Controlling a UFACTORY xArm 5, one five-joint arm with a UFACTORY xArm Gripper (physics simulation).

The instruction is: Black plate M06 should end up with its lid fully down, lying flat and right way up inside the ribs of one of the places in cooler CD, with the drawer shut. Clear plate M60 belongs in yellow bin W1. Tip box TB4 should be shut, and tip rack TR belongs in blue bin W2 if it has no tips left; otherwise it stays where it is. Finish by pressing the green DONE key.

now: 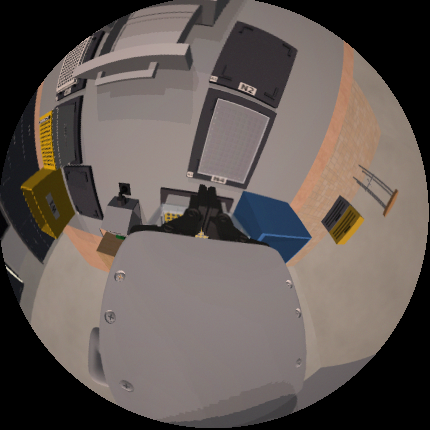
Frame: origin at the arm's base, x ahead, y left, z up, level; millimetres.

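Seen in the pictures: gripper, fingertip midpoint: point(203, 196).
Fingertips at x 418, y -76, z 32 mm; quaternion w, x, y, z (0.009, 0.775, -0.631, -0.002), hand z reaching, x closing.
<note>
Offsets run from my fingertips to a thing's middle. "spot": to the spot under its first point.
My gripper point(203, 196) is shut and empty, in front of a box with a yellow perforated rack @[spot: dy +22, dx -43, dz +0 mm] point(173, 217), which it partly hides; whether that box's lid is down cannot be told. A clear plate @[dy -22, dx +59, dz -91 mm] point(234, 142) lies on a dark nest just beyond the fingertips. The blue bin @[dy -184, dx -92, dz -55 mm] point(270, 220) stands right of the gripper. The yellow bin @[dy +450, dx -221, dz -55 mm] point(50, 202) stands at the far left. Another yellow perforated rack @[dy +352, dx -17, dz -68 mm] point(47, 142) is at the left, beside a dark panel @[spot: dy +309, dx -10, dz -81 mm] point(67, 134). The black plate M06 cannot be made out. A small green patch @[spot: dy +121, dx -196, dz -43 mm] point(120, 237) shows low left, partly hidden.
The empty nest N2 @[dy +13, dx +229, dz -106 mm] point(255, 65) lies at the upper right. A drawer front with a pale handle bar @[dy +193, dx +135, dz -76 mm] point(135, 56) is at the top left. A whitish perforated plate point(72, 70) lies behind it. A dark nest @[dy +293, dx -178, dz -106 mm] point(84, 192) and a grey box @[dy +131, dx -183, dz -74 mm] point(121, 215) are at the lower left.
</note>
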